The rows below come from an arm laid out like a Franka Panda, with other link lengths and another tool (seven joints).
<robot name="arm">
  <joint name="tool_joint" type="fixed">
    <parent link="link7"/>
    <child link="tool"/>
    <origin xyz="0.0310 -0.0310 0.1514" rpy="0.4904 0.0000 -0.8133"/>
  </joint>
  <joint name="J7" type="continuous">
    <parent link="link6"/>
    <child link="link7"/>
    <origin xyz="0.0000 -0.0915 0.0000" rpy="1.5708 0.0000 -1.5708"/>
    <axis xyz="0 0 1"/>
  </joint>
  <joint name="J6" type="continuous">
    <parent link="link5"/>
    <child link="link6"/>
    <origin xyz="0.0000 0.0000 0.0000" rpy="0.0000 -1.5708 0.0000"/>
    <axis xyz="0 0 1"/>
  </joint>
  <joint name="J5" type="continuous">
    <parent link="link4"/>
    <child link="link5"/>
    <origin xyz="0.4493 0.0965 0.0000" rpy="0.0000 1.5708 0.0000"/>
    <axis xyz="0 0 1"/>
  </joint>
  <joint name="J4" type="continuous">
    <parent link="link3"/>
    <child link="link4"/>
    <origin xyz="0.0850 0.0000 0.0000" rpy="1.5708 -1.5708 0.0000"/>
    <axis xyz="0 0 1"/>
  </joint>
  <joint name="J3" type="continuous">
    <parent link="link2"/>
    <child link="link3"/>
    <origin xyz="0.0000 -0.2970 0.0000" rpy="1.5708 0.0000 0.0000"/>
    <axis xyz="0 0 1"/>
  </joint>
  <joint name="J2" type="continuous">
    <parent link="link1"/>
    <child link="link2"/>
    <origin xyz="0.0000 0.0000 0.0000" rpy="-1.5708 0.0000 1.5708"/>
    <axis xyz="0 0 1"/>
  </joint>
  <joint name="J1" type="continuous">
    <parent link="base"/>
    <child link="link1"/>
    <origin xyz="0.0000 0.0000 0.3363" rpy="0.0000 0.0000 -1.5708"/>
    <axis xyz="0 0 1"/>
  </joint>
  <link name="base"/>
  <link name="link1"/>
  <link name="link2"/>
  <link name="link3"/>
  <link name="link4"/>
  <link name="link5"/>
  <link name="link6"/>
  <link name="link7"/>
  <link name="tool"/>
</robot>
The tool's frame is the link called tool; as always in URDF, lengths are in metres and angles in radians. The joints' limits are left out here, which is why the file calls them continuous.
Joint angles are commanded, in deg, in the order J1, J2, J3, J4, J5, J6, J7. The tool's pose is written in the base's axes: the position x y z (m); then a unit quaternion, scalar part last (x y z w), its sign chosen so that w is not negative. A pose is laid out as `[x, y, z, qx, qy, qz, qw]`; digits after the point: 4 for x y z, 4 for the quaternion.
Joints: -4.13 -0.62 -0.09 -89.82 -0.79 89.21 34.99
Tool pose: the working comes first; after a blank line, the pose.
Where each joint sits with the arm in this pose, in the base's axes (m; each line is computed from the numbers above, not from the rounded line before):
J1: 0.0000 0.0000 0.3363
J2: 0.0000 0.0000 0.3363
J3: -0.0032 0.0002 0.6333
J4: 0.0816 -0.0060 0.6342
J5: 0.5283 -0.0390 0.7370
J6: 0.5283 -0.0390 0.7370
J7: 0.6195 -0.0457 0.7370
the tool: 0.6630 -0.0434 0.5855

[0.6630, -0.0434, 0.5855, -0.9697, -0.0622, 0.0165, 0.2356]
